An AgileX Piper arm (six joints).
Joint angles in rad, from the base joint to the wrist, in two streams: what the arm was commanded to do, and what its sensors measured. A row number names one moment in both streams.
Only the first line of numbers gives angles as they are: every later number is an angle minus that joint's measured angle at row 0.
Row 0, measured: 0.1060 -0.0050 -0.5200 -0.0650 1.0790 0.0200
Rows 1 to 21, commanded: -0.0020 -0.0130 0.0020 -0.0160 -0.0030 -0.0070; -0.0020 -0.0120 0.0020 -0.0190 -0.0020 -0.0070; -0.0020 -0.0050 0.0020 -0.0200 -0.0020 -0.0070; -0.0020 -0.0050 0.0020 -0.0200 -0.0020 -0.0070; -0.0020 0.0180 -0.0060 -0.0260 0.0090 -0.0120; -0.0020 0.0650 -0.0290 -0.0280 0.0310 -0.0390; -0.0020 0.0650 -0.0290 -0.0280 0.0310 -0.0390; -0.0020 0.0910 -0.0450 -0.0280 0.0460 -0.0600; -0.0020 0.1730 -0.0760 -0.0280 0.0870 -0.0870; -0.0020 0.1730 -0.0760 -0.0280 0.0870 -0.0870; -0.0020 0.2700 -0.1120 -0.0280 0.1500 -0.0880; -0.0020 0.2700 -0.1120 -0.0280 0.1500 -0.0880; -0.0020 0.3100 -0.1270 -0.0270 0.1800 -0.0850; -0.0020 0.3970 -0.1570 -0.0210 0.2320 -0.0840; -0.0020 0.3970 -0.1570 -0.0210 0.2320 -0.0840; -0.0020 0.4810 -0.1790 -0.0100 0.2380 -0.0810; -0.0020 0.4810 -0.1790 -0.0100 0.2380 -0.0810; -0.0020 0.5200 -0.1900 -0.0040 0.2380 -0.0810; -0.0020 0.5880 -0.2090 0.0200 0.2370 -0.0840; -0.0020 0.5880 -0.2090 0.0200 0.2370 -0.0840; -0.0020 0.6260 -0.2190 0.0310 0.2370 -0.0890
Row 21, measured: 0.0000 0.5390 -0.1930 0.0010 0.1350 -0.0750
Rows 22 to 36, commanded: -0.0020 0.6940 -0.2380 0.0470 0.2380 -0.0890; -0.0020 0.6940 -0.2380 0.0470 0.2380 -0.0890; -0.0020 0.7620 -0.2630 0.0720 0.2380 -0.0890; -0.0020 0.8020 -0.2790 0.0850 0.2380 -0.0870; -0.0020 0.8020 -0.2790 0.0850 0.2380 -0.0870; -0.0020 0.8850 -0.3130 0.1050 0.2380 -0.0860; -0.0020 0.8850 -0.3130 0.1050 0.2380 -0.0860; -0.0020 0.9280 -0.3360 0.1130 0.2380 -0.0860; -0.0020 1.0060 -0.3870 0.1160 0.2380 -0.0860; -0.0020 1.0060 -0.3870 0.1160 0.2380 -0.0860; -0.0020 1.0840 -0.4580 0.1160 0.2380 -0.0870; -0.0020 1.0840 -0.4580 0.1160 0.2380 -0.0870; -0.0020 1.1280 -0.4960 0.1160 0.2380 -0.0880; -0.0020 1.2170 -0.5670 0.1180 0.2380 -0.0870; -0.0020 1.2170 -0.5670 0.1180 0.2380 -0.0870
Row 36, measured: 0.0000 1.1190 -0.4760 0.1130 0.1450 -0.0790
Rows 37 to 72, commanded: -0.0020 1.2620 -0.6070 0.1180 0.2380 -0.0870; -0.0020 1.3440 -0.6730 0.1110 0.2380 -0.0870; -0.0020 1.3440 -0.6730 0.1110 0.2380 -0.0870; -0.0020 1.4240 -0.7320 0.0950 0.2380 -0.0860; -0.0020 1.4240 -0.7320 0.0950 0.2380 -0.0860; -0.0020 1.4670 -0.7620 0.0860 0.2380 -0.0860; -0.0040 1.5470 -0.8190 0.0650 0.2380 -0.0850; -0.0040 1.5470 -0.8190 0.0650 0.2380 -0.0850; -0.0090 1.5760 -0.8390 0.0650 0.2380 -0.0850; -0.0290 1.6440 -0.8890 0.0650 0.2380 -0.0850; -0.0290 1.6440 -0.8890 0.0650 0.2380 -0.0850; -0.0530 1.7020 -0.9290 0.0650 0.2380 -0.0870; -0.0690 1.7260 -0.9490 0.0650 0.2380 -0.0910; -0.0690 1.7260 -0.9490 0.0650 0.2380 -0.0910; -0.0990 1.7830 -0.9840 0.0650 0.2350 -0.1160; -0.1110 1.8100 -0.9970 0.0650 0.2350 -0.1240; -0.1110 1.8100 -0.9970 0.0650 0.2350 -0.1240; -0.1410 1.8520 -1.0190 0.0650 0.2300 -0.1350; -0.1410 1.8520 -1.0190 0.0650 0.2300 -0.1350; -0.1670 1.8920 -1.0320 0.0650 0.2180 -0.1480; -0.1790 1.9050 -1.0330 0.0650 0.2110 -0.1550; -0.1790 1.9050 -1.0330 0.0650 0.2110 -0.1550; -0.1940 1.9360 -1.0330 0.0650 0.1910 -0.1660; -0.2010 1.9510 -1.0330 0.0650 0.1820 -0.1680; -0.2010 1.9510 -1.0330 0.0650 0.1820 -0.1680; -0.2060 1.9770 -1.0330 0.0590 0.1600 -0.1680; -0.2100 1.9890 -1.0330 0.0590 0.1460 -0.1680; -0.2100 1.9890 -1.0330 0.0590 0.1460 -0.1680; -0.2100 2.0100 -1.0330 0.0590 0.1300 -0.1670; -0.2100 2.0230 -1.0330 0.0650 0.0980 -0.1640; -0.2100 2.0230 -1.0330 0.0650 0.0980 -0.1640; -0.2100 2.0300 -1.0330 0.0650 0.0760 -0.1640; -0.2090 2.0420 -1.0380 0.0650 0.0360 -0.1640; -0.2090 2.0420 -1.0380 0.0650 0.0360 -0.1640; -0.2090 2.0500 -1.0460 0.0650 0.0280 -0.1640; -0.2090 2.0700 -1.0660 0.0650 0.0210 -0.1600
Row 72, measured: -0.2050 2.0460 -1.0420 0.0650 0.0480 -0.1580
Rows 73 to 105, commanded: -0.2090 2.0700 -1.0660 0.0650 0.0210 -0.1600; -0.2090 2.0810 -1.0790 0.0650 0.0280 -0.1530; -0.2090 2.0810 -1.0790 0.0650 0.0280 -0.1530; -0.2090 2.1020 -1.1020 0.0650 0.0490 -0.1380; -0.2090 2.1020 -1.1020 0.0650 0.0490 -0.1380; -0.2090 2.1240 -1.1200 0.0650 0.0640 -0.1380; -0.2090 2.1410 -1.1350 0.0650 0.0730 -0.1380; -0.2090 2.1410 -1.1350 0.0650 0.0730 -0.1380; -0.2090 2.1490 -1.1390 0.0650 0.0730 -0.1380; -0.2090 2.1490 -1.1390 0.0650 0.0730 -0.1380; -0.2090 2.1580 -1.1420 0.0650 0.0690 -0.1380; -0.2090 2.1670 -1.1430 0.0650 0.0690 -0.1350; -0.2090 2.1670 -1.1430 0.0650 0.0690 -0.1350; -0.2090 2.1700 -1.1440 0.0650 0.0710 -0.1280; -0.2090 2.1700 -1.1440 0.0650 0.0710 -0.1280; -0.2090 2.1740 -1.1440 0.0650 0.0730 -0.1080; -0.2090 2.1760 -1.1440 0.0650 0.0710 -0.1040; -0.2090 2.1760 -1.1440 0.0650 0.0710 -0.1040; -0.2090 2.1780 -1.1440 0.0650 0.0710 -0.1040; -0.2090 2.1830 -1.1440 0.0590 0.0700 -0.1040; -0.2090 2.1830 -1.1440 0.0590 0.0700 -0.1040; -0.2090 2.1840 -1.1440 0.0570 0.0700 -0.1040; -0.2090 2.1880 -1.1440 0.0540 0.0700 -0.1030; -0.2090 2.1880 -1.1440 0.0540 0.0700 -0.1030; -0.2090 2.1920 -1.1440 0.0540 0.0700 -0.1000; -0.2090 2.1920 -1.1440 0.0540 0.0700 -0.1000; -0.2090 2.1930 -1.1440 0.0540 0.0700 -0.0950; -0.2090 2.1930 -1.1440 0.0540 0.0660 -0.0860; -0.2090 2.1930 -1.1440 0.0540 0.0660 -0.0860; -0.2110 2.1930 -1.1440 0.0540 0.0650 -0.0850; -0.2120 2.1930 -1.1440 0.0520 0.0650 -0.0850; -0.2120 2.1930 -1.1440 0.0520 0.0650 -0.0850; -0.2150 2.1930 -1.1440 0.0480 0.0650 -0.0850
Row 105, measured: -0.2060 2.1910 -1.1410 0.0650 0.0650 -0.0900
